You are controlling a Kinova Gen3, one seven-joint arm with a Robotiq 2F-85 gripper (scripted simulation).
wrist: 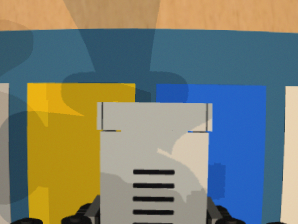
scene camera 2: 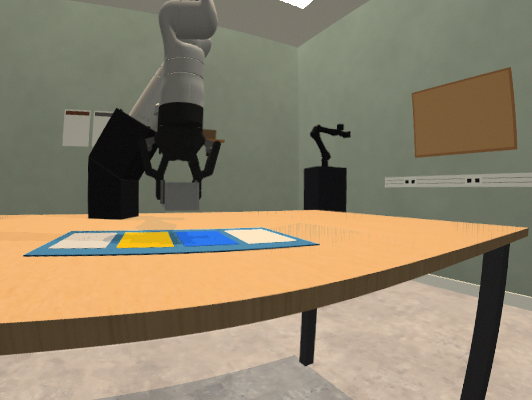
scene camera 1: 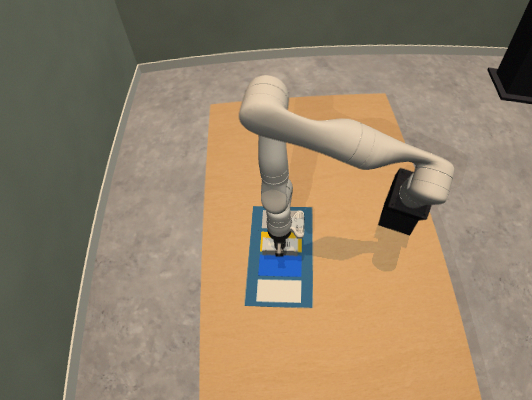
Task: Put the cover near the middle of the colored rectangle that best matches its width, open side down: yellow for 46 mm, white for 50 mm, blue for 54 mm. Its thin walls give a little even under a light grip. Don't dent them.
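You can see the gripper [scene camera 2: 178, 203] here, and there's a cover [scene camera 2: 178, 195] as well. That same cover is visible from the wrist view [wrist: 154, 162] too.
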